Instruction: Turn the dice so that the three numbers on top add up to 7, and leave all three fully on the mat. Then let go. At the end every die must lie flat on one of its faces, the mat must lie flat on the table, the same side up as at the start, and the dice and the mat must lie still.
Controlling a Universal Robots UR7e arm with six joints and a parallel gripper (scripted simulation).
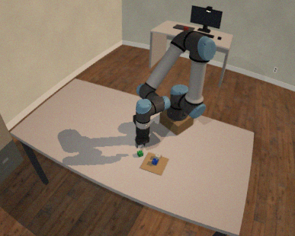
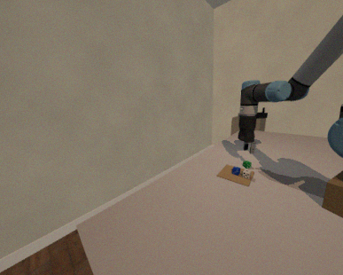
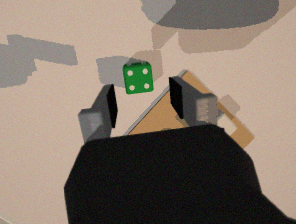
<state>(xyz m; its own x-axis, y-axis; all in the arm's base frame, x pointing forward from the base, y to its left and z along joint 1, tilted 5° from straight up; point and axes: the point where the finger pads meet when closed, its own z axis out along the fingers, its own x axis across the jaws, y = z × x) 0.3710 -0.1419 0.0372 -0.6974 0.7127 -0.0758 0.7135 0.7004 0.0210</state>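
My gripper is now 90 mm above the green die. Round my hand: white die (110 mm to the left, 90 mm below, 10 mm behind); then blue die (110 mm to the left, 90 mm below, 30 mm ahead); then tan mat (110 mm to the left, 110 mm below, 30 mm ahead).
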